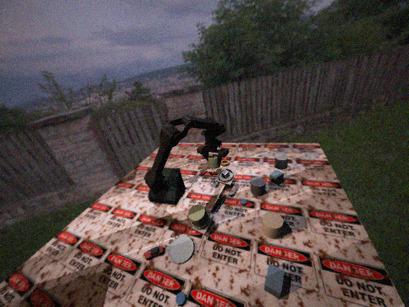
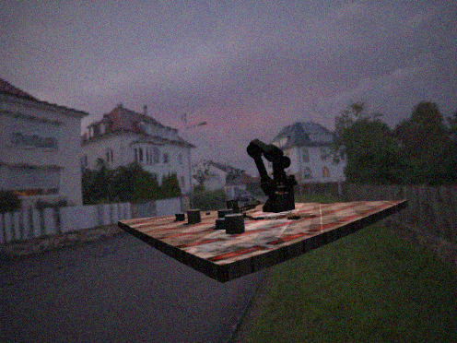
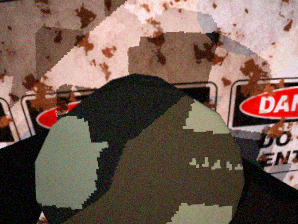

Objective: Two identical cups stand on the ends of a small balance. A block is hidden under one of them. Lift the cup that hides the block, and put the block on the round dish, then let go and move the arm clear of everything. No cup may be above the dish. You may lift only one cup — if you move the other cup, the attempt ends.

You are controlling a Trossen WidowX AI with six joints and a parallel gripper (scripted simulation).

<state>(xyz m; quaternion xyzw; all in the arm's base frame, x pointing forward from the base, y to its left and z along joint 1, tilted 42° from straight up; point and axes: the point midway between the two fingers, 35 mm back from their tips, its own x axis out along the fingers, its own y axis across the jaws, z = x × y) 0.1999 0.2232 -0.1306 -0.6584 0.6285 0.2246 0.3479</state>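
Now: gripper tip 48 cm to the left of the round dish, 7 cm above it and 3 cm short of it. Round my gripper tip: grey cylinder (38 cm ahead, 14 cm to the left, 4 cm below); then olive cup (2 cm to the left, 1 cm above); then tan cylinder (34 cm ahead, 31 cm to the right, 4 cm below).
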